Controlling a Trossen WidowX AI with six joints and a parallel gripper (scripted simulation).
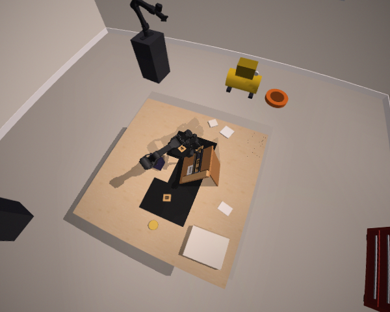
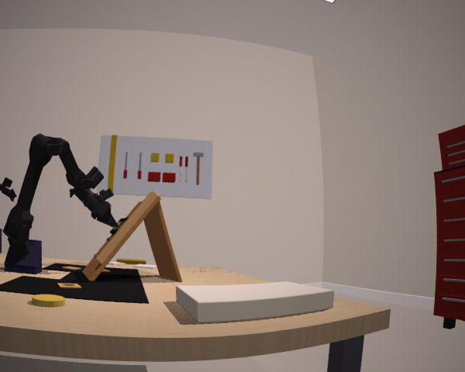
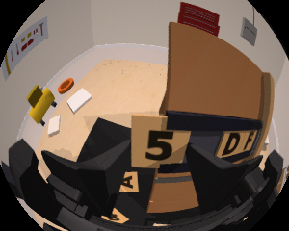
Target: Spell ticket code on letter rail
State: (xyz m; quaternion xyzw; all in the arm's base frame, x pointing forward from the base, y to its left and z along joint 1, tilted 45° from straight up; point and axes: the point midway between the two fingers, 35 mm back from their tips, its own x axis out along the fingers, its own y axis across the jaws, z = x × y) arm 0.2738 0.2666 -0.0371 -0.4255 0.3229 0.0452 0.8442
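The white ticket is 16 cm to the right of my gripper tip and 8 cm below it. From my gripper tip the other things lie so: black mat 11 cm behind, 20 cm to the right, 18 cm below; then white slab 37 cm ahead, 59 cm to the right, 16 cm below.
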